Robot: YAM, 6 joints.
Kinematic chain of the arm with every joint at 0, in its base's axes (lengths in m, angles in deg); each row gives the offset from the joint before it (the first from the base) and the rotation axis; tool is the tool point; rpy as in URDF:
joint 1: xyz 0 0 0.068 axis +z
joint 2: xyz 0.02 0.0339 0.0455 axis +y
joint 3: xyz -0.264 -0.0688 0 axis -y
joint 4: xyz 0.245 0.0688 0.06 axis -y
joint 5: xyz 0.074 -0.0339 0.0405 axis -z
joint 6: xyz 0.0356 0 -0.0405 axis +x
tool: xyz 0 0 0 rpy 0 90 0
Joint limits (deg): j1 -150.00..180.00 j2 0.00..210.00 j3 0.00..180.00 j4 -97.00..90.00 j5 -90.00..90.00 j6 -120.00..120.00
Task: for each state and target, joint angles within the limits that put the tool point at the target. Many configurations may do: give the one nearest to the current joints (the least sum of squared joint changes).
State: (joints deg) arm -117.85 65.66 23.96 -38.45 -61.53 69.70
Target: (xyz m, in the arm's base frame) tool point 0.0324 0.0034 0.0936
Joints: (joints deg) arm -80.41 80.46 0.00 -66.24 -65.97 69.70
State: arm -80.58 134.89 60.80 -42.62 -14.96 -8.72
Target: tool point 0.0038 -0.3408 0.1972
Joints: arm -90.89 101.80 72.17 -47.54 -14.75 -8.72
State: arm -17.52 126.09 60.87 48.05 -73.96 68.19
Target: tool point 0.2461 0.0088 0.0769
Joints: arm -6.18 107.60 22.92 45.63 -81.73 68.19
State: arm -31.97 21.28 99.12 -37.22 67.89 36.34
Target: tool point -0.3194 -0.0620 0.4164
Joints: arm 5.05 0.44 104.20 -39.34 71.04 36.34
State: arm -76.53 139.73 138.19 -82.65 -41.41 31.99
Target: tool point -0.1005 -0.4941 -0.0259
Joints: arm -104.00 171.23 139.20 -67.40 -38.28 31.99
